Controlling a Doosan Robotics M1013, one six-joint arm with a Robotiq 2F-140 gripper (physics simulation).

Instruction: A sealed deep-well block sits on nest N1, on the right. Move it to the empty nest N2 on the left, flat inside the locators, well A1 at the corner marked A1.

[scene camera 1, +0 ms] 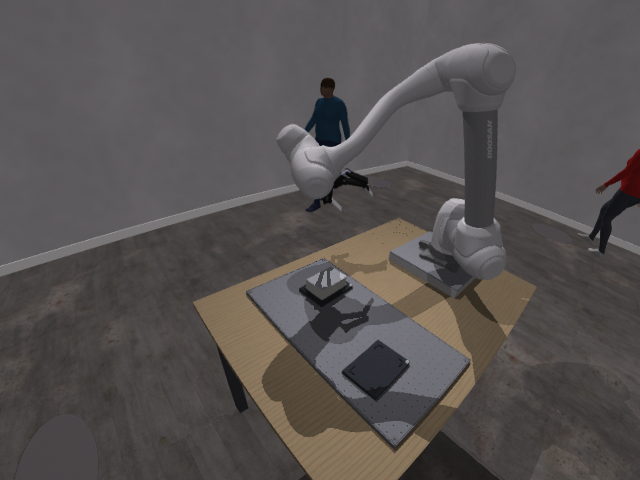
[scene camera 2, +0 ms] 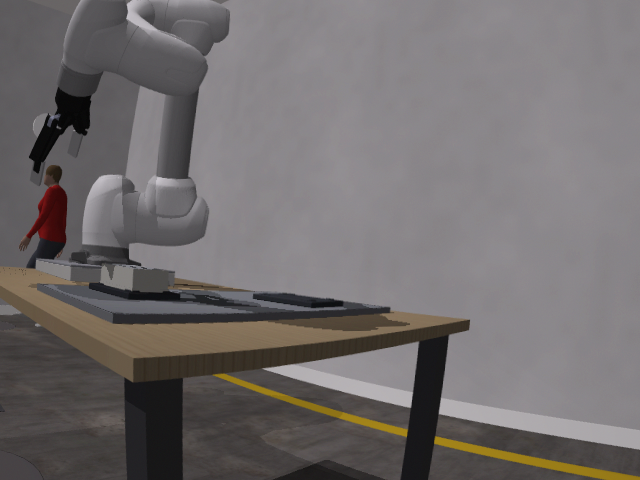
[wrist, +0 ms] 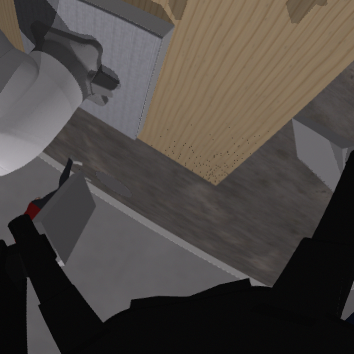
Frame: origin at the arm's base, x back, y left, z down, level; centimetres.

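Seen in the pictures: gripper, fingertip midpoint: [scene camera 1: 355, 202] [scene camera 2: 54, 168] [wrist: 189, 163]; arm's base, link origin: [scene camera 1: 443, 256] [wrist: 70, 61].
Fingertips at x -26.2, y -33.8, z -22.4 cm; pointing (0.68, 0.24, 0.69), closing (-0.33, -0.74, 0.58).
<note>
Pixels of each thing's top centre, then the offset from my fingertips to it. Level surfaces: height alone.
- pale deep-well block, top centre: [scene camera 2: 134, 266] [scene camera 1: 326, 277] dx -25.1, dy +8.4, dz +19.7 cm
- dark nest N1, top centre: [scene camera 2: 132, 286] [scene camera 1: 326, 286] dx -25.1, dy +8.4, dz +23.6 cm
- dark nest N2, top centre: [scene camera 2: 298, 296] [scene camera 1: 377, 365] dx -41.1, dy +42.1, dz +23.6 cm
- wooden table, surface height: dz +26.4 cm
The pale deep-well block [scene camera 1: 326, 282] [scene camera 2: 136, 279] sits on the dark nest N1 [scene camera 1: 321, 300] [scene camera 2: 155, 296]. It looks flat; its wells and A1 corner cannot be made out. The dark nest N2 [scene camera 1: 376, 368] [scene camera 2: 297, 299] is empty, with raised corner locators and a small light spot at its right corner in scene camera 1. My gripper [scene camera 1: 353, 198] [scene camera 2: 55, 160] [wrist: 189, 163] is wide open and empty, tilted, high above the table and well away from the block. Neither the block nor the nests show in the wrist view.
Both nests stand on a grey perforated plate [scene camera 1: 273, 300] [scene camera 2: 93, 305] on the wooden table [scene camera 1: 227, 320] [scene camera 2: 206, 341] [wrist: 225, 75]. The arm's base plate [scene camera 1: 410, 259] [wrist: 132, 50] stands behind it. A person in blue [scene camera 1: 328, 118] and one in red [scene camera 2: 53, 211] are beyond the table.
</note>
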